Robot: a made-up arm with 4 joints.
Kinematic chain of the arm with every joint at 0, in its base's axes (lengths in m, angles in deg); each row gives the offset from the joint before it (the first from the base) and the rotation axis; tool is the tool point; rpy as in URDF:
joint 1: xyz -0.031 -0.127 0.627 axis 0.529 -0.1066 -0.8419
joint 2: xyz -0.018 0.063 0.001 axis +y
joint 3: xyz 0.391 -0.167 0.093 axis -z
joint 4: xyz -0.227 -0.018 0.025 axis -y
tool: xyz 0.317 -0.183 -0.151 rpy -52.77 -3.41 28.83
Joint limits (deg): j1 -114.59..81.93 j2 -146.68..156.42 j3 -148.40..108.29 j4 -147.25..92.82
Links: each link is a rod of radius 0.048 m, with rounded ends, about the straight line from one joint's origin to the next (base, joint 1, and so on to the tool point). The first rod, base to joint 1, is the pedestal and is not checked.
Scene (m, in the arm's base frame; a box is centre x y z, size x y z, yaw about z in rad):
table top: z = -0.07
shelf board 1: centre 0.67 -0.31 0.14 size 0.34 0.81 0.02 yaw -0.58
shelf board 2: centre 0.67 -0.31 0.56 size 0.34 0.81 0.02 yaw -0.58
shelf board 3: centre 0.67 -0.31 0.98 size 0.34 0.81 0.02 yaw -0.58
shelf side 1: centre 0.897 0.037 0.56 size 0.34 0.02 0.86 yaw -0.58
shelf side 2: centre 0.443 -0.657 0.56 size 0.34 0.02 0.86 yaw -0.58
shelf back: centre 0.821 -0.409 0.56 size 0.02 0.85 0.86 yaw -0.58
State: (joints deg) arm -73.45 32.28 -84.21 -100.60
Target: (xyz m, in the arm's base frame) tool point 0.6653 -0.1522 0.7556
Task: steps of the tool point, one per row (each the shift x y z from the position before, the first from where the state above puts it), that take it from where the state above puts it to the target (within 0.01 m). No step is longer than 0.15 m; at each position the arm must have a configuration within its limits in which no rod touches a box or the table.
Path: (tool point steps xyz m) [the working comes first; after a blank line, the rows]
Joints at the target: -78.83 16.40 -55.65 -130.37
Straight joint move there: touches shelf board 2.

1: 0.0043 0.1140 0.0417
2: -0.0218 0.1193 0.0270
3: -0.0480 0.1153 0.0125
4: -0.0344 -0.0082 0.1117
5: -0.0514 -0.0425 0.1014
6: -0.0694 -0.0689 0.0795
7: 0.0914 -0.0467 0.0128
8: 0.0886 -0.0712 -0.0128

